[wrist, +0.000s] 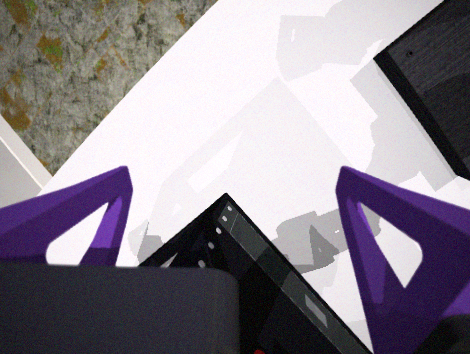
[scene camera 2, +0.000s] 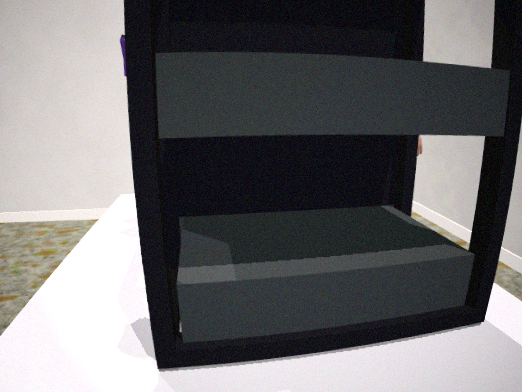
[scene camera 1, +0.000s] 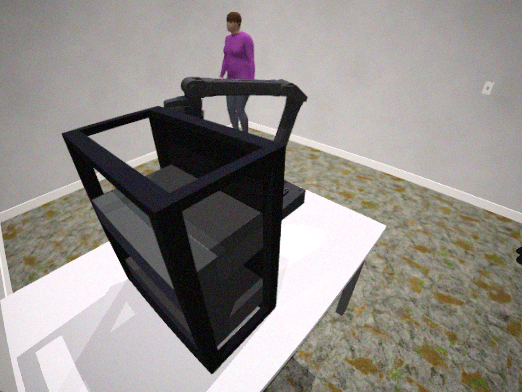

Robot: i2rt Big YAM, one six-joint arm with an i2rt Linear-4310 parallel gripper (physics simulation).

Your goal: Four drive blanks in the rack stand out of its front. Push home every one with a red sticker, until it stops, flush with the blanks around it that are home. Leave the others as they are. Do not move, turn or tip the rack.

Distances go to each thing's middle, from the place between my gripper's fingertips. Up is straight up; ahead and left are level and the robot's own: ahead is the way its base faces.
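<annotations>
There is the black rack [scene camera 2: 274, 157], and it sits 9 cm below my hand. The rack is also 27 cm ahead of my hand and 30 cm to the left of it.
</annotations>
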